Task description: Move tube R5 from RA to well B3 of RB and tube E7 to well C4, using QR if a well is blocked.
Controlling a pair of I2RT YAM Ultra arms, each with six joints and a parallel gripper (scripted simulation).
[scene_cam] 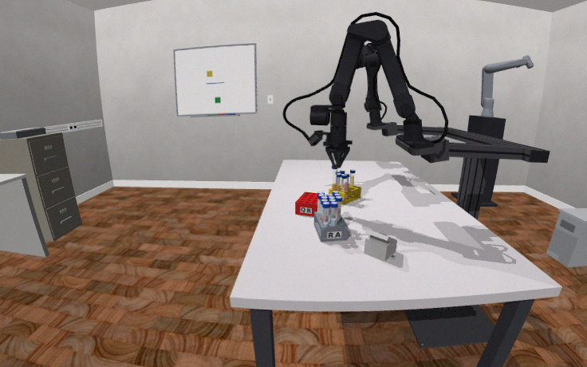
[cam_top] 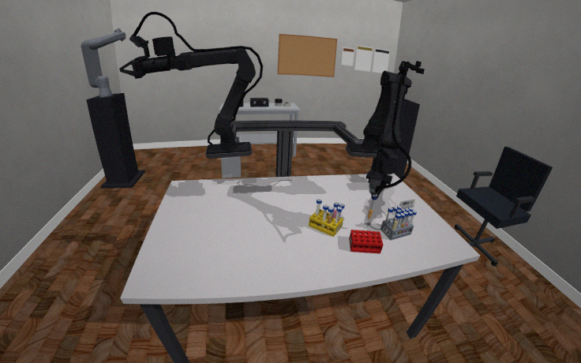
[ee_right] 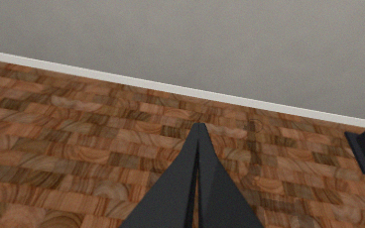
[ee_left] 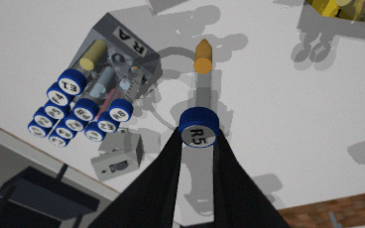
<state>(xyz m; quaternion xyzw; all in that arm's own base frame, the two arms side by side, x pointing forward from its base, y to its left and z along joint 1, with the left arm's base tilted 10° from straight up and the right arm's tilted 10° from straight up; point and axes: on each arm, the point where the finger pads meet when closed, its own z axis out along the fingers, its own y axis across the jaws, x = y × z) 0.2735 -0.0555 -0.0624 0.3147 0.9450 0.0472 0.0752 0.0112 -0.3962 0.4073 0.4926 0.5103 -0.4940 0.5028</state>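
Note:
My left gripper is now 6 cm past the yellow rack RB, 18 cm to the left of it and 17 cm above it. The rest, counted from my left hand: red rack QR: 9 cm ahead, 4 cm to the right, 17 cm below; then grey button box: 13 cm behind, 27 cm to the left, 15 cm below; then grey rack RA: 2 cm ahead, 15 cm to the left, 17 cm below.

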